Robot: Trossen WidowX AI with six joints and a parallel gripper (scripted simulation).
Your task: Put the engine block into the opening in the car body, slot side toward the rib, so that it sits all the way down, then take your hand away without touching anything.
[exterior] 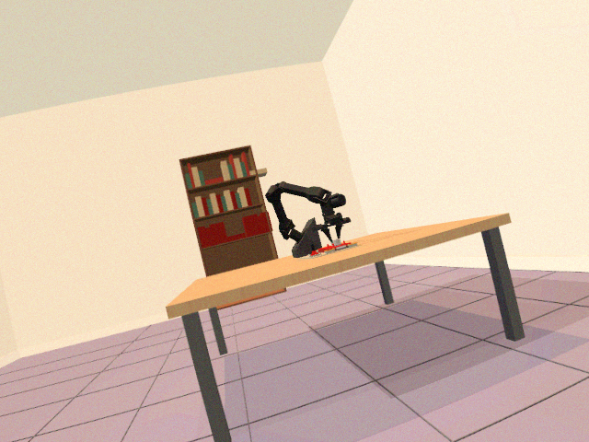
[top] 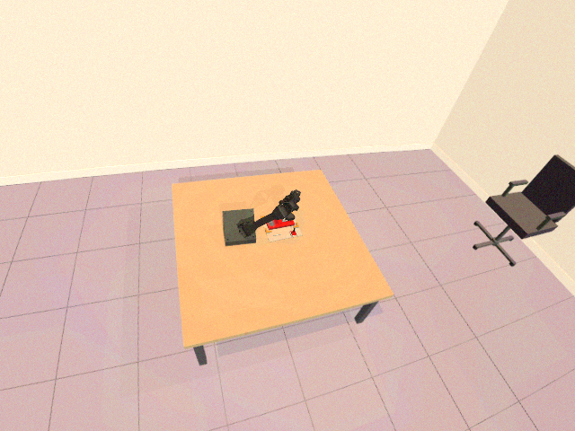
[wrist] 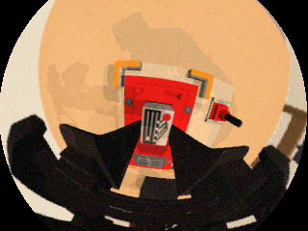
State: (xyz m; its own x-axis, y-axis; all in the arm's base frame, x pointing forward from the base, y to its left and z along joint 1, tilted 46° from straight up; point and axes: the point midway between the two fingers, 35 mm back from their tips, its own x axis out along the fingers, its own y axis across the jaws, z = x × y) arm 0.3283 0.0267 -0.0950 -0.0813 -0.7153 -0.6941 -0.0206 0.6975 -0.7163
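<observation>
Now: gripper tip 30 mm past the pale flat plate, 30 mm to the left of it and 30 mm above it. Also, from my gripper tip: grey engine block: 10 mm below.
</observation>
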